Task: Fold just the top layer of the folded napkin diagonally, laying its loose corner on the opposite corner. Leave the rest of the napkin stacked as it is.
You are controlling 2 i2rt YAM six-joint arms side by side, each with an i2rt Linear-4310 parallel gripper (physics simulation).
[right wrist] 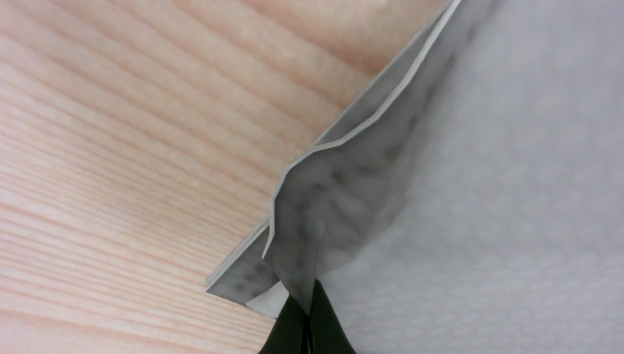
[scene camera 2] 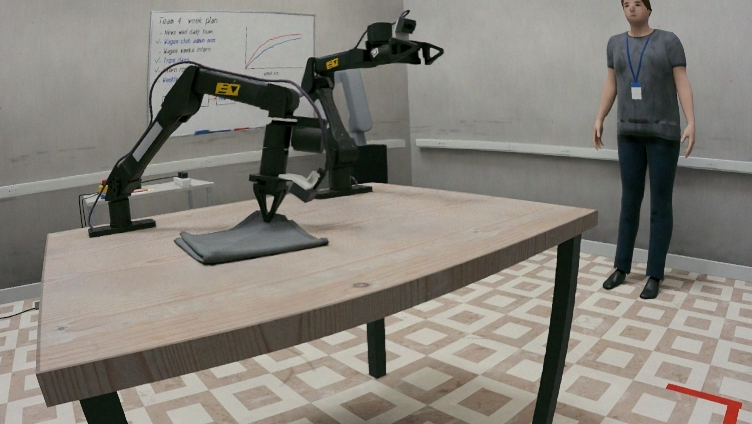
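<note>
The folded grey napkin (scene camera 2: 247, 246) (right wrist: 490, 200) lies on the table, its back corner drawn up to a peak under my right gripper. My right gripper (scene camera 2: 267, 218) (right wrist: 307, 293) points down and is shut on that corner, holding the cloth pinched between its fingertips a little above the table. In the right wrist view the raised cloth is creased toward the fingertips, and a lower corner (right wrist: 240, 282) of the stack lies flat on the wood beside it. The exact number of layers pinched is hard to tell. My left gripper (scene camera 2: 431, 54) is open, raised high behind the table, away from the napkin.
The wooden table (scene camera 2: 421, 231) (right wrist: 125, 150) carries both arm bases at its back edge. A side table (scene camera 2: 202, 184) and a whiteboard (scene camera 2: 279, 47) are behind it. A person (scene camera 2: 646, 84) stands beyond the table at the right of the picture.
</note>
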